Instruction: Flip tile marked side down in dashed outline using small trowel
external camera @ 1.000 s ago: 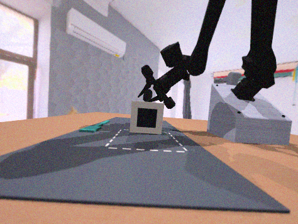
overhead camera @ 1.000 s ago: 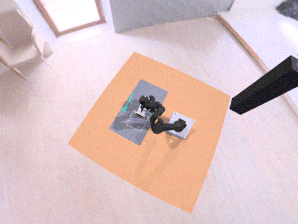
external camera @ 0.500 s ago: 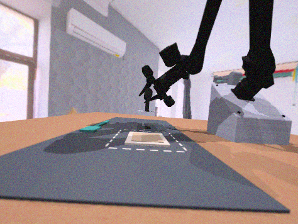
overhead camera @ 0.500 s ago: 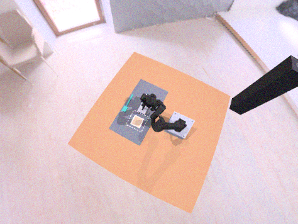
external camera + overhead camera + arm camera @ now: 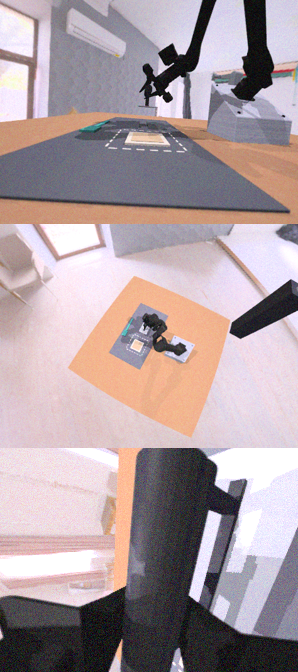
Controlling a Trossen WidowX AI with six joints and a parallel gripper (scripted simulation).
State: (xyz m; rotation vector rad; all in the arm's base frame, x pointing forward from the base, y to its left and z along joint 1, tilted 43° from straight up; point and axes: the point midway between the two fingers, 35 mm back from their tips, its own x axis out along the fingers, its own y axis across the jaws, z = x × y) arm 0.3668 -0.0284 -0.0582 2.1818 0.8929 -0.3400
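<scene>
Now: the small trowel 3 cm behind my gripper tip and 1 cm below it. Also, from my gripper tip: dark mat 1 cm ahead, 6 cm to the left, 15 cm below; white tile 3 cm behind, 19 cm to the left, 13 cm below; teal trowel 14 cm ahead, 9 cm to the left, 13 cm below.
</scene>
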